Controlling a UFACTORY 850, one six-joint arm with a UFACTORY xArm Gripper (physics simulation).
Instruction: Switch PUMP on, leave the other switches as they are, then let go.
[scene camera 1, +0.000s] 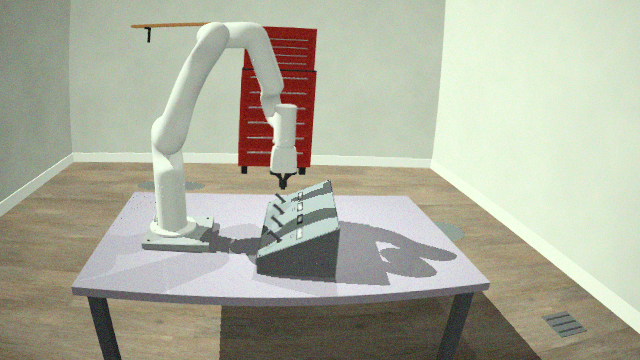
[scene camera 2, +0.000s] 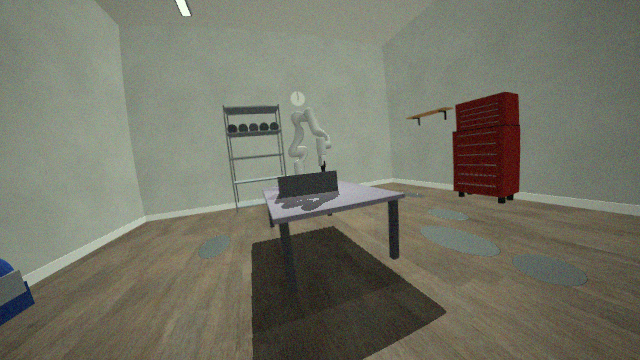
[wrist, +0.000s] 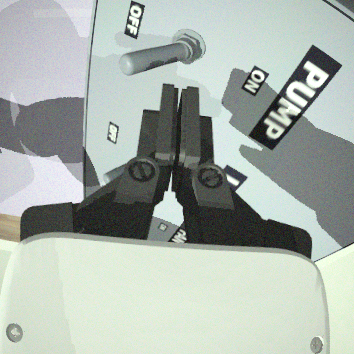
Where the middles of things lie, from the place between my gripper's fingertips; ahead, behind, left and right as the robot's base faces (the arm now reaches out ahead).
Right now my hand is 1 cm past the pump switch lever (wrist: 133, 62) and 4 cm above it. Also, from my hand: grey sloped switch console (scene camera 1: 309, 232) 7 cm ahead, 18 cm to the right, 7 cm below.
